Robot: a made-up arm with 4 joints.
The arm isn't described. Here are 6 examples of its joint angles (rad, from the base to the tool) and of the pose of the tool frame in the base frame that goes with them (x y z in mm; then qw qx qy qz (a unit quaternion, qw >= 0)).
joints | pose
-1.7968 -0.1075 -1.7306 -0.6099 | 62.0 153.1 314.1 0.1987 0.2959 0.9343 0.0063
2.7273 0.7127 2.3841 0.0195 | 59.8 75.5 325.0 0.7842 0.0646 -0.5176 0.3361
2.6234 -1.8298 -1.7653 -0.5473 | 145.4 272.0 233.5 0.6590 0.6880 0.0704 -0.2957
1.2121 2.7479 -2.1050 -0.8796 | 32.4 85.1 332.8 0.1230 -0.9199 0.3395 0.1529
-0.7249 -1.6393 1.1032 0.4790 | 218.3 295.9 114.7 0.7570 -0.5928 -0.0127 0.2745
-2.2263 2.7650 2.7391 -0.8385 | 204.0 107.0 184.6 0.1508 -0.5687 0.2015 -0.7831
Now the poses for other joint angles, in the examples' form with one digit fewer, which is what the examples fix.
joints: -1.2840 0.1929 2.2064 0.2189
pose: 221 74 191 0.888 0.046 0.451 -0.081
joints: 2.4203 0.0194 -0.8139 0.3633
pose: -53 70 109 0.683 -0.140 0.706 -0.125
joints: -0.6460 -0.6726 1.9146 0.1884
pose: 232 149 131 0.766 -0.367 0.527 0.023
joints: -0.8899 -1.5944 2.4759 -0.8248
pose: 136 210 121 0.481 -0.452 0.741 0.123
